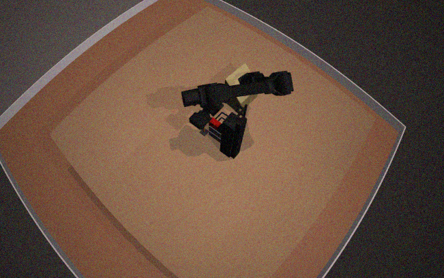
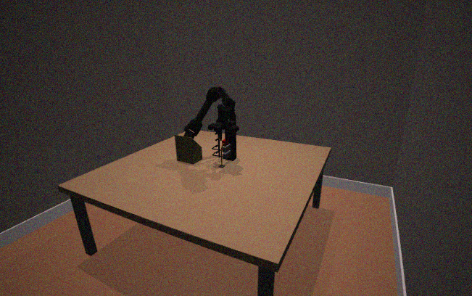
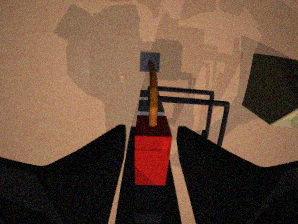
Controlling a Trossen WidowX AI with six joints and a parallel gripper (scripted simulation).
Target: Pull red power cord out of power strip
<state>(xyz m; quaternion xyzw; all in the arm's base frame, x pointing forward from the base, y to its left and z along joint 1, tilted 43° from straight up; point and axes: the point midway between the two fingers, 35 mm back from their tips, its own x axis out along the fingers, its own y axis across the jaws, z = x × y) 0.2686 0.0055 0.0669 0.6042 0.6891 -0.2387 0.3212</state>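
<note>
Now: gripper tip 10 mm past the red plug, 40 mm to the right of it and 10 mm above it. The rest, counted from my gripper tip: black power strip (20 mm behind, 110 mm to the left, 30 mm below).
</note>
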